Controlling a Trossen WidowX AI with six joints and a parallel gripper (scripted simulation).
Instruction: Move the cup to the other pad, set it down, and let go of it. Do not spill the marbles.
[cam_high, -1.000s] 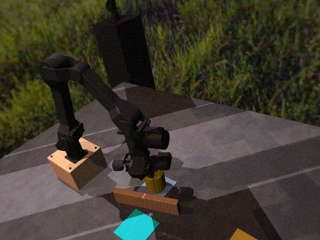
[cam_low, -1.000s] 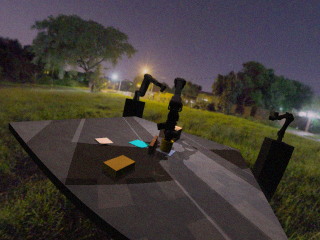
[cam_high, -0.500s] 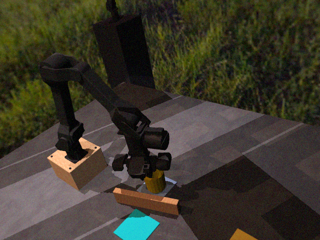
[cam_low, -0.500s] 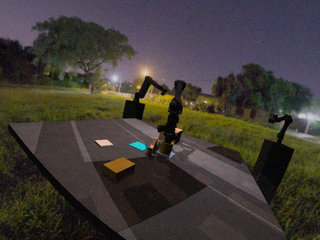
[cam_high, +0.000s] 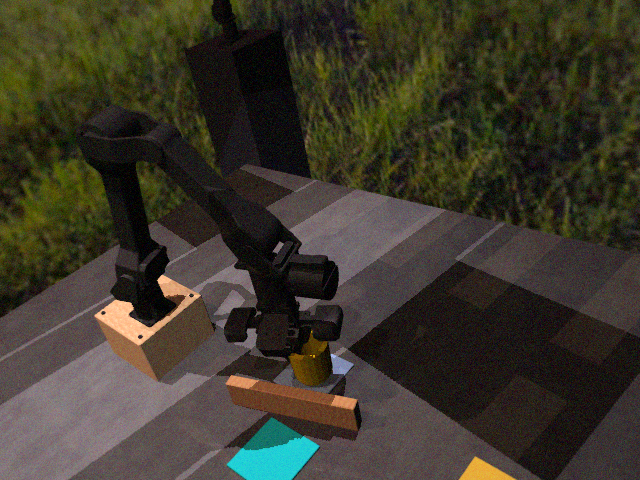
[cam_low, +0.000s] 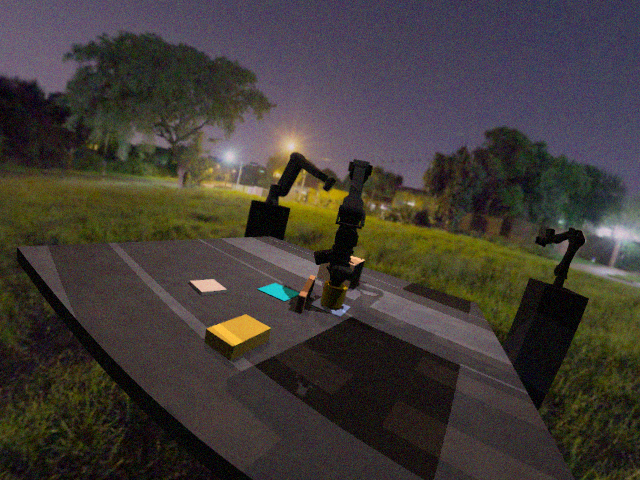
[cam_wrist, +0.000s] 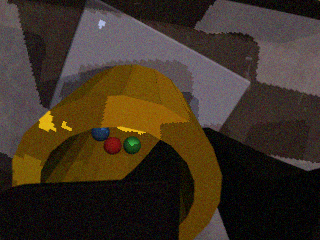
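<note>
Now: the light blue pad 4 cm below my gripper tip, 2 cm to the left of it and 2 cm ahead of it. The rest, counted from my gripper tip: cup (2 cm ahead, 1 cm to the left); then cyan pad (14 cm to the right, 7 cm ahead, 4 cm below); then wooden bar (6 cm to the right, 5 cm ahead, 2 cm below).
</note>
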